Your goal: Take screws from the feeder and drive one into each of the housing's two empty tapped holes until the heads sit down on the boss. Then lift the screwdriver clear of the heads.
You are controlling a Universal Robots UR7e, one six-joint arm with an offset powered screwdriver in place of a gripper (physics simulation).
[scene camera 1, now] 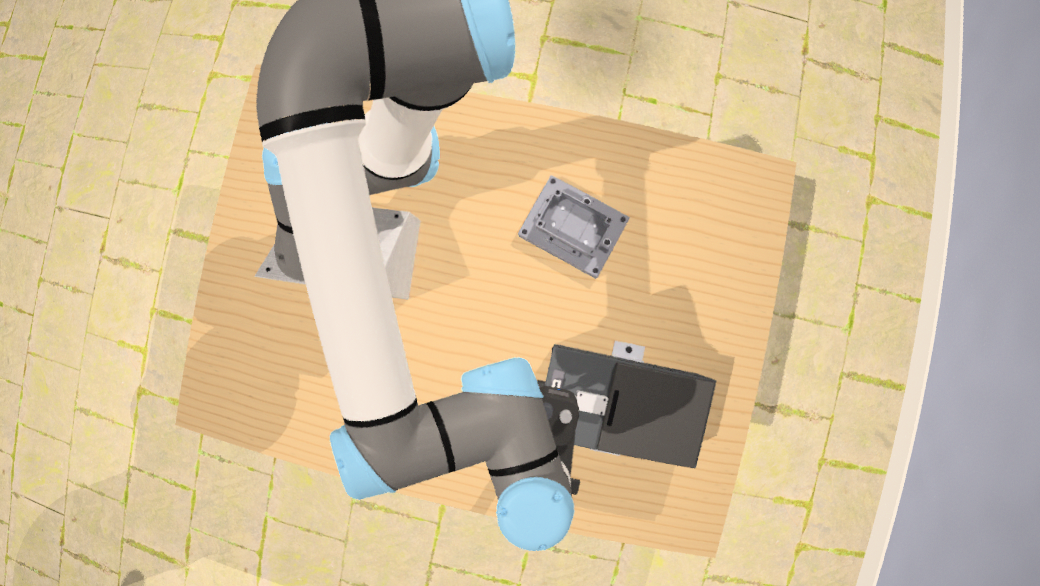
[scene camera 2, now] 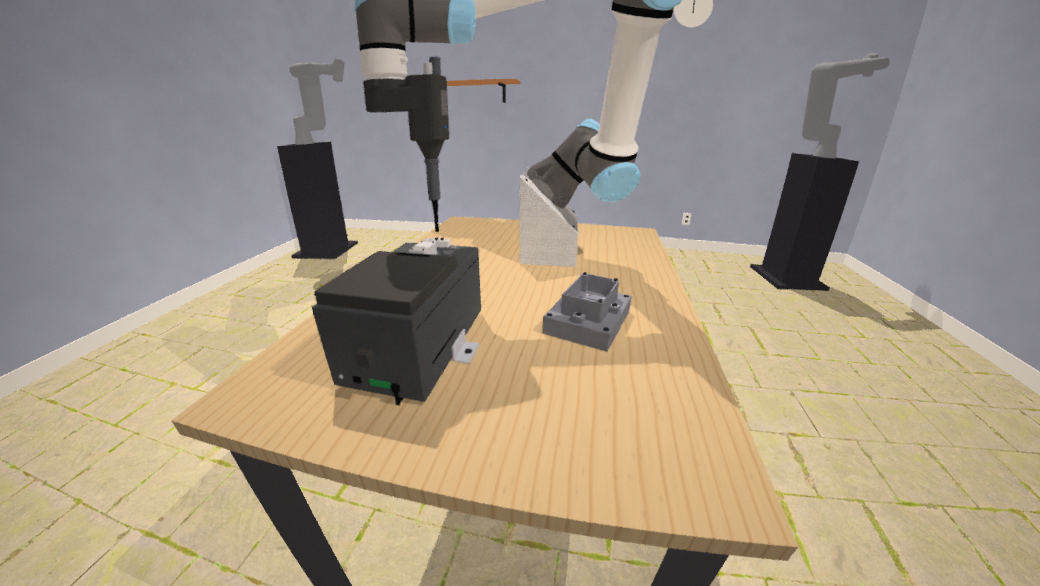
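The black screwdriver (scene camera 2: 436, 230) hangs upright, its thin bit tip a little above the feeder's pickup end in the scene camera 2 view. In the scene camera 1 view the arm hides the bit tip. Whether a screw sits on the tip is too small to tell. The dark box-shaped feeder (scene camera 1: 658, 422) (scene camera 2: 371, 336) stands on the table, with a pale plate and small screws on its top end. The grey housing (scene camera 1: 580, 261) (scene camera 2: 588, 331) lies on the table apart from the feeder, with its open pocket up. Whether its small holes hold screws cannot be told.
The wooden table (scene camera 1: 494, 305) (scene camera 2: 618, 444) carries the robot's pale wedge-shaped base (scene camera 1: 404, 251) (scene camera 2: 545, 236). A small metal bracket (scene camera 1: 628, 350) (scene camera 2: 465, 350) sticks out from the feeder's side. Two dark pedestals (scene camera 2: 312, 200) (scene camera 2: 813, 218) with grey arms stand behind, and a brown shelf (scene camera 2: 483, 82) is on the wall.
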